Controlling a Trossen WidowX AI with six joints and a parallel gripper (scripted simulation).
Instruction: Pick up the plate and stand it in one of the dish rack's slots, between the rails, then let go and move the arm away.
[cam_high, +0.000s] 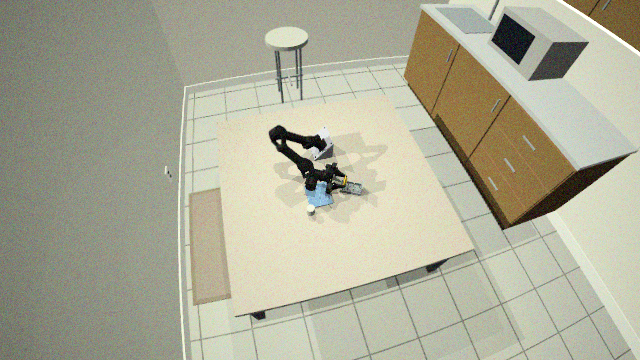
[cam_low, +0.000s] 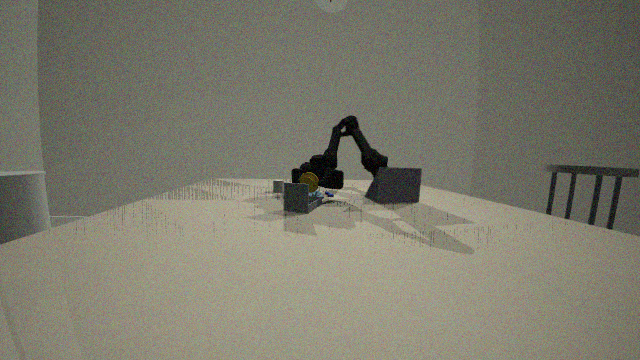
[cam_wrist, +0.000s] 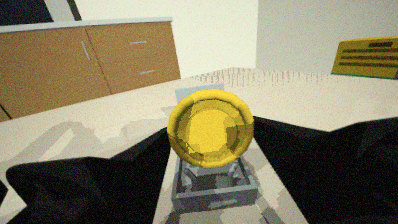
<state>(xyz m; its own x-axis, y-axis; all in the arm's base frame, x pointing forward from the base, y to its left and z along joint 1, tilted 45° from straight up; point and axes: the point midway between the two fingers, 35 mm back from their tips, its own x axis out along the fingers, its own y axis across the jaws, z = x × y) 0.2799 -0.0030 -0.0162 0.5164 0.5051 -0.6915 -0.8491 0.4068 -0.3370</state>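
Right now the grey dish rack is 2 cm ahead of my gripper tip, 3 cm to the left of it and 5 cm below it. From my gripper tip the other things lie so: blue mat: 1 cm behind, 16 cm to the right, 7 cm below; then blue spoon: 11 cm behind, 15 cm to the right, 7 cm below; then yellow plate: 1 cm to the right.
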